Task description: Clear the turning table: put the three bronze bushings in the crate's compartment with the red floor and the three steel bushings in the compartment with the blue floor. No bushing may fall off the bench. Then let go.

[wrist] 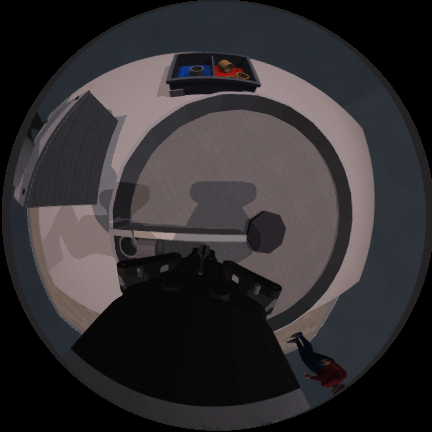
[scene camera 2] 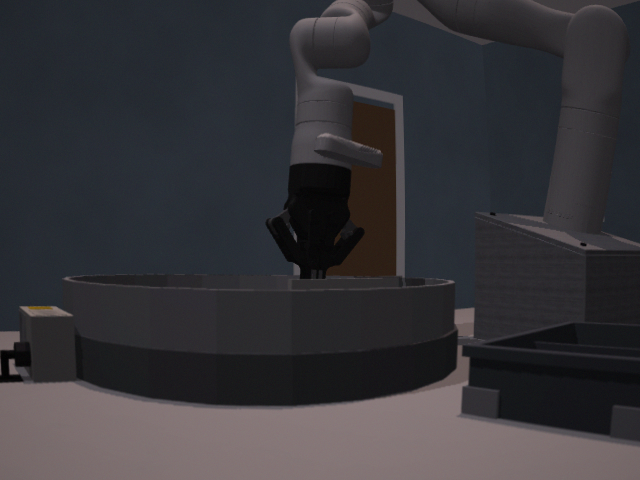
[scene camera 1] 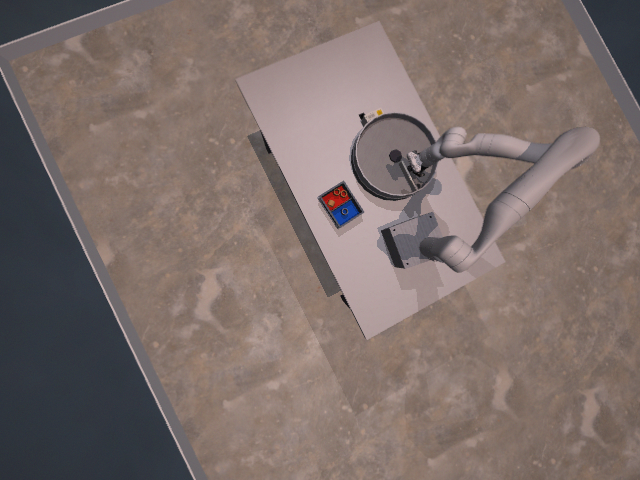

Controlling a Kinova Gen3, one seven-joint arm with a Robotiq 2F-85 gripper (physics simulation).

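Frame: origin at the arm's base, x back, y right, z up, level; centimetres.
Where they show: gripper, fingertip midpoint: [wrist: 203, 251] [scene camera 1: 408, 169]; arm's base at its link origin: [scene camera 2: 571, 226] [scene camera 1: 430, 247].
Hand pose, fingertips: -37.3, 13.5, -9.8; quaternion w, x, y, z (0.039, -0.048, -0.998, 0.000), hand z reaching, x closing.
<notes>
Things, the pixels of their top centre, and the offset from my fingertips, as dx, dy, dz. "spot": a spot on its surface instead.
- radial bar at a spot on its surface: [wrist: 200, 236] spot: +0.5, -2.8, +2.7
- dim grey round shape at its top centre: [wrist: 145, 250] +6.9, -0.6, +2.5
- crate at its top centre: [scene camera 2: 605, 336] [wrist: 213, 62] [scene camera 1: 341, 204] +1.3, -38.3, -1.0
- dark post at a spot on its surface: [wrist: 266, 232] [scene camera 1: 395, 155] spot: -8.8, -2.9, +0.1
- small box with a yellow mark, surface spot: [scene camera 2: 49, 343] spot: -32.7, -8.0, -2.5
My gripper [scene camera 1: 416, 169] [scene camera 2: 313, 273] [wrist: 203, 251] is shut and empty, its fingertips down inside the turning table's wall [scene camera 2: 217, 320], beside the radial bar [scene camera 1: 408, 176] [wrist: 200, 236]. In the wrist view, a steel bushing [wrist: 121, 245] lies left of the fingertips, by the bar's outer end. A dim grey round shape [wrist: 159, 247], seemingly another steel bushing, is against it on the fingers' side. In the crate [scene camera 1: 328, 212] [scene camera 2: 547, 392] [wrist: 215, 86], the red compartment holds three bronze bushings, one on its side [scene camera 1: 331, 203] [wrist: 226, 65]. The blue compartment holds one steel bushing [scene camera 1: 344, 211] [wrist: 197, 71].
A dark post [scene camera 1: 395, 155] [wrist: 266, 232] stands at the turning table's centre. A small box with a yellow mark [scene camera 1: 379, 112] [scene camera 2: 49, 343] is beside the table's wall. The arm's grey pedestal [scene camera 1: 413, 235] [scene camera 2: 527, 279] [wrist: 75, 155] stands beside the turning table and the crate.
</notes>
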